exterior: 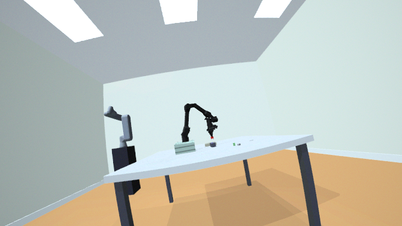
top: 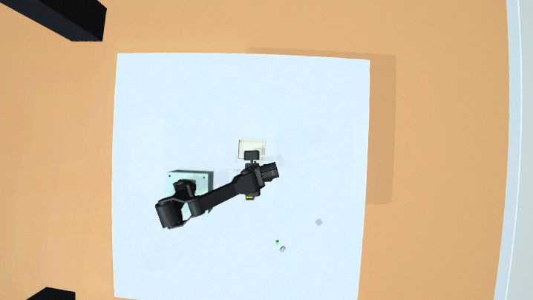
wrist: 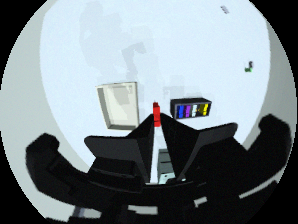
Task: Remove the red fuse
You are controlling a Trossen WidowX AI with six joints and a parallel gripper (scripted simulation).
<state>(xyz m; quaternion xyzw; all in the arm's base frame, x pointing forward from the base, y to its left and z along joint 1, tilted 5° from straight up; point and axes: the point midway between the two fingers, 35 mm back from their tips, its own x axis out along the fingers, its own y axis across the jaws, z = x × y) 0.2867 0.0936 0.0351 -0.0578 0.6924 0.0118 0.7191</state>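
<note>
My gripper tip is 90 mm to the right of the cream tray, 90 mm above it and 20 mm past it. Round my gripper tip: green piece 360 mm to the right, 140 mm ahead, 80 mm below; then red fuse 10 mm below.
</note>
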